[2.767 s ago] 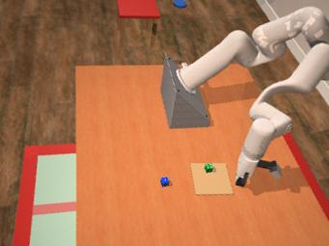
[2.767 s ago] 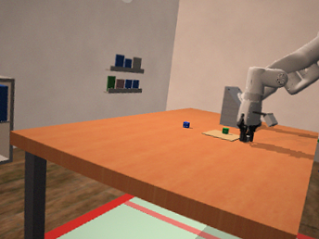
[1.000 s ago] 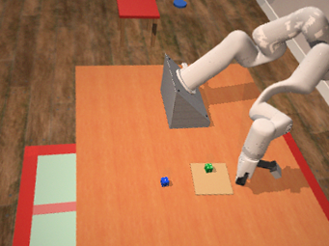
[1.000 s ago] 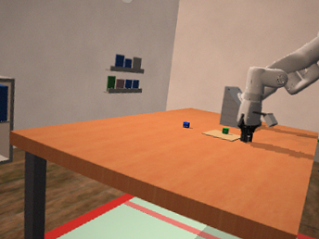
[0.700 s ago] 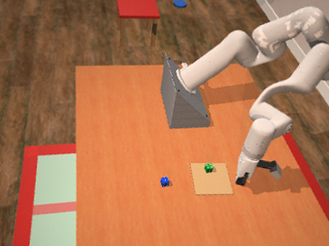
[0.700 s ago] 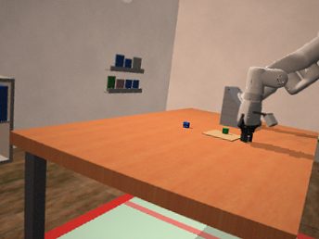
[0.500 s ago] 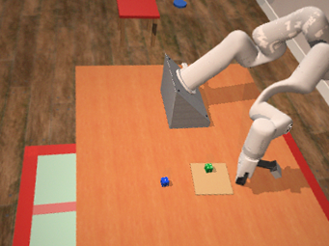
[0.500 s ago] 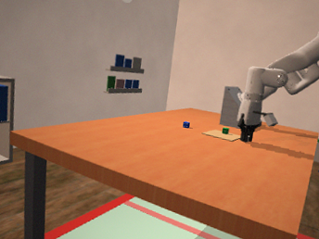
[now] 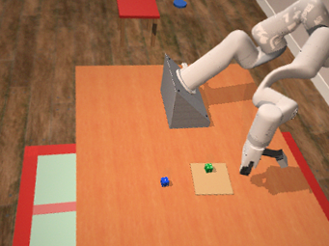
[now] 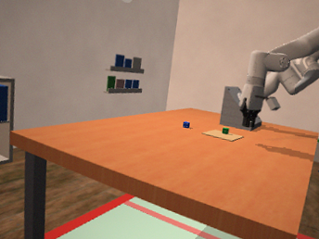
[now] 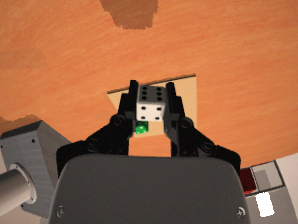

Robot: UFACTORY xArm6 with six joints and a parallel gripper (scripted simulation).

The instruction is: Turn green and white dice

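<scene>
Right now the tan mat is 100 mm to the right of my hand, 80 mm below it and 40 mm behind it. Round my hand: green die: 100 mm to the right, 70 mm below, 70 mm behind; then blue die: 280 mm to the right, 70 mm below, 60 mm behind; then white die: 10 mm below.
</scene>
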